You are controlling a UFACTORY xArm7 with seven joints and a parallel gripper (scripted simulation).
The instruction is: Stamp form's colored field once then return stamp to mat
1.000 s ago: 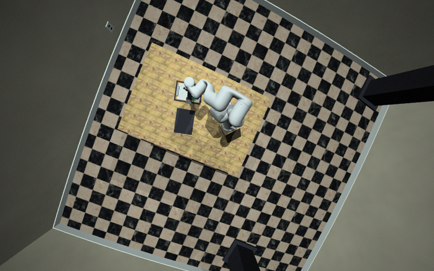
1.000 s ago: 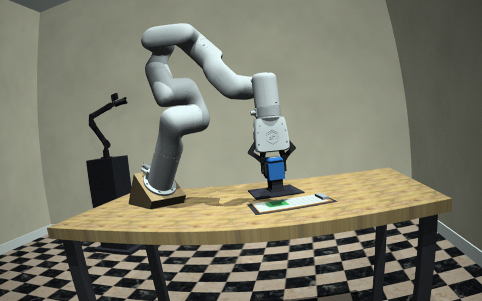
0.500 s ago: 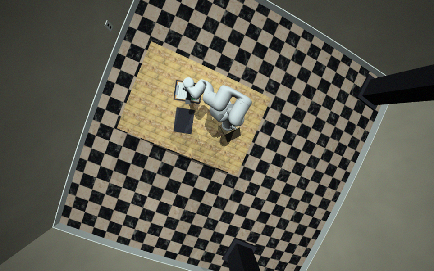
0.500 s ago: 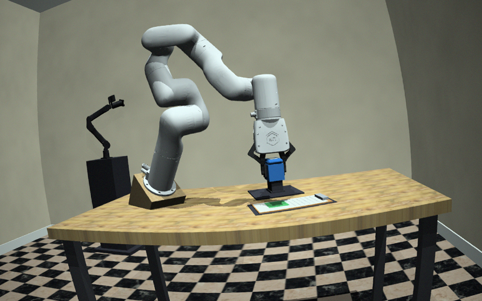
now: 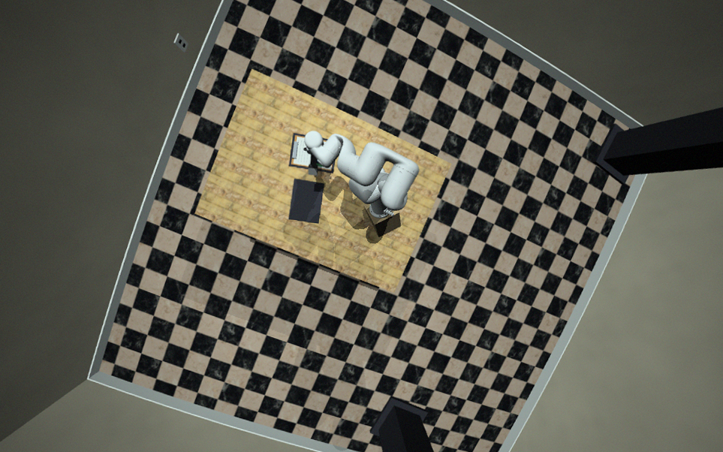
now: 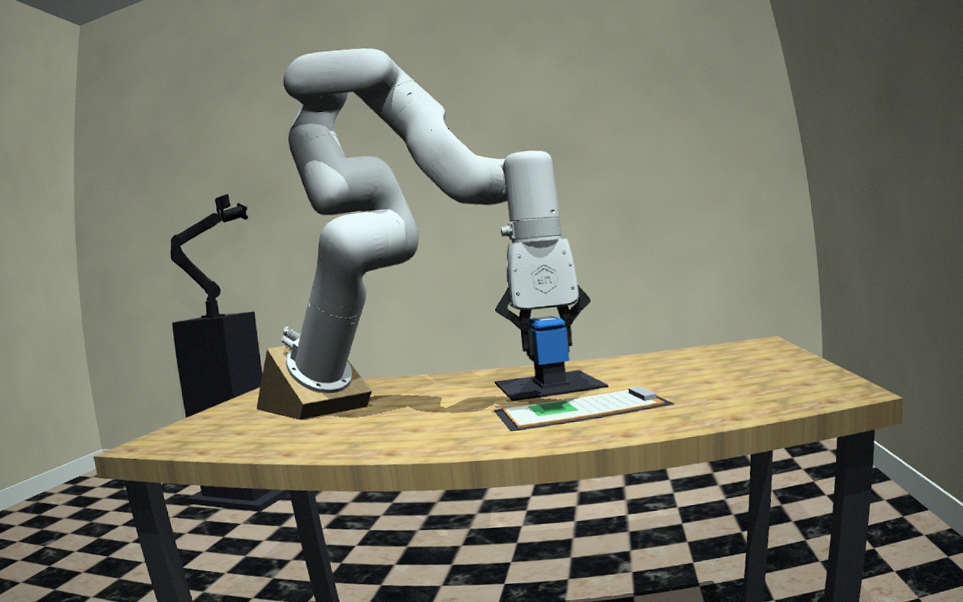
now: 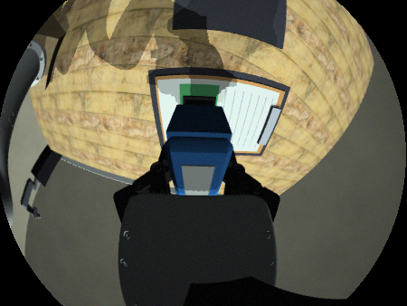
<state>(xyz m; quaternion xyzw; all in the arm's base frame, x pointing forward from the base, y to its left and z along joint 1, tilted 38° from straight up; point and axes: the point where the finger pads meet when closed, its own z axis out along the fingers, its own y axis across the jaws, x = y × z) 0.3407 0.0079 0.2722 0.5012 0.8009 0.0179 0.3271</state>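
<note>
Now: hand 4 cm past the dark mat, 25 cm to the right of it and 11 cm above it. Also, from my hand: blue stamp (2 cm below).
</note>
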